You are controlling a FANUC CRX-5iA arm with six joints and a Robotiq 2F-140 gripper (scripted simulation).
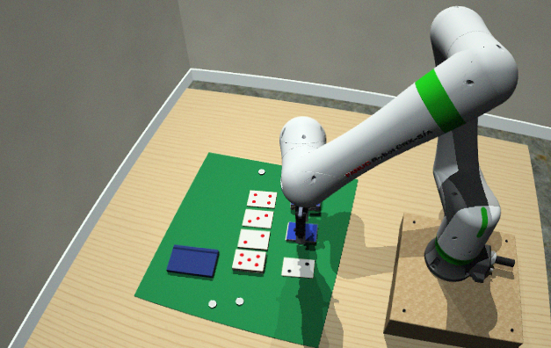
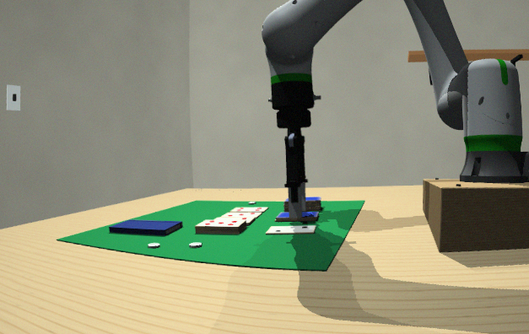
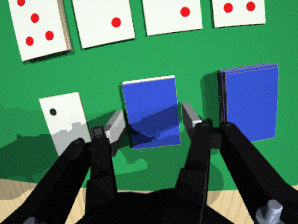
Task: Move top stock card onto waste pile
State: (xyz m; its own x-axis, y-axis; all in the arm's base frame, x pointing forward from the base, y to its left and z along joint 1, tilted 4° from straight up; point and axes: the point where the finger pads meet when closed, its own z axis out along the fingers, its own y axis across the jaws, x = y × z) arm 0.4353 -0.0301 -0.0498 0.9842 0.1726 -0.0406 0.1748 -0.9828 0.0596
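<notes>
The card lies 30 mm below my hand. From my hand the other things lie so: green mat 140 mm ahead, 50 mm to the left, 50 mm below.
</notes>
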